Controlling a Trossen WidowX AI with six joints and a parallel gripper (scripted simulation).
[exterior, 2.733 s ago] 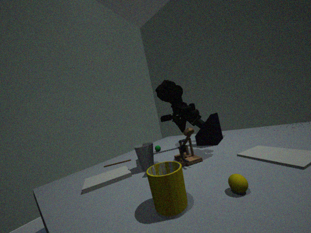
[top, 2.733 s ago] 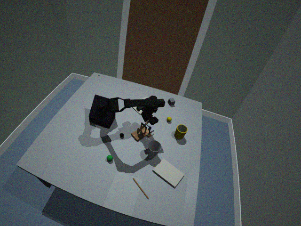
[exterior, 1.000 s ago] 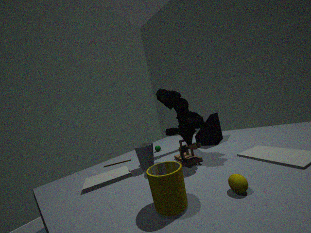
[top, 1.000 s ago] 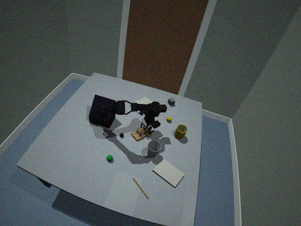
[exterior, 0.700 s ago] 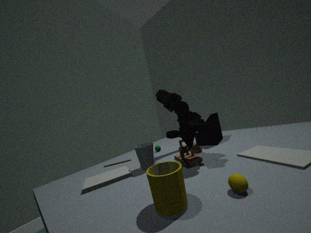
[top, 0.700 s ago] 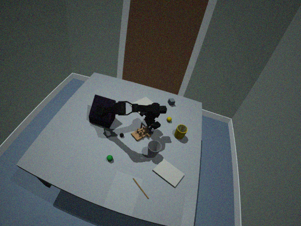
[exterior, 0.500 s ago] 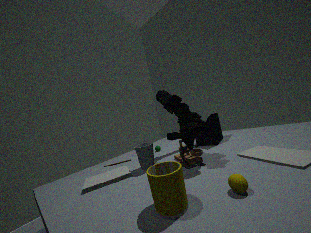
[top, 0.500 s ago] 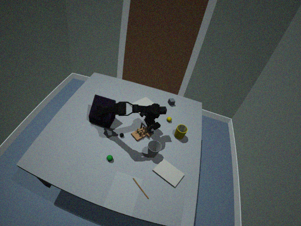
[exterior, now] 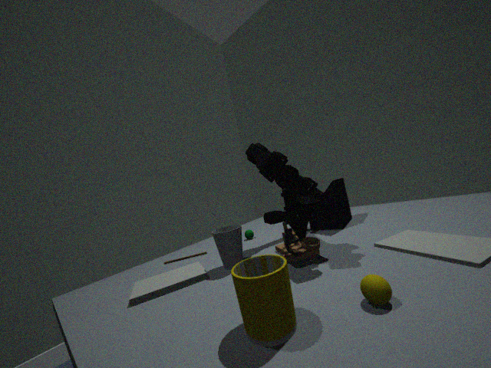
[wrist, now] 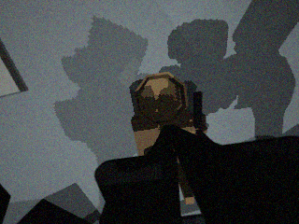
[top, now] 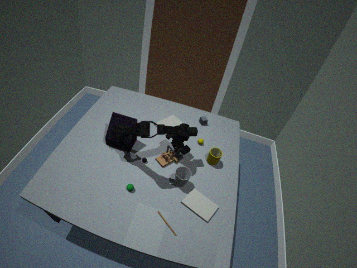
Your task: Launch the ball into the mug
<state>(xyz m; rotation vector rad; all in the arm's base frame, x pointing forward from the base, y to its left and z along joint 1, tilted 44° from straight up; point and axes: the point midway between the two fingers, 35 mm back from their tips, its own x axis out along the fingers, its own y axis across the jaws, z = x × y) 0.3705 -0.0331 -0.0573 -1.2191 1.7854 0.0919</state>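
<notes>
The wooden catapult is 10 mm behind my gripper tip and 30 mm to the right of it. Also, from my gripper tip: dark ball 190 mm behind, 110 mm to the right, 30 mm below; grey cup 70 mm ahead, 210 mm to the right, 20 mm below; yellow ball 170 mm ahead, 170 mm to the left, 30 mm below.
</notes>
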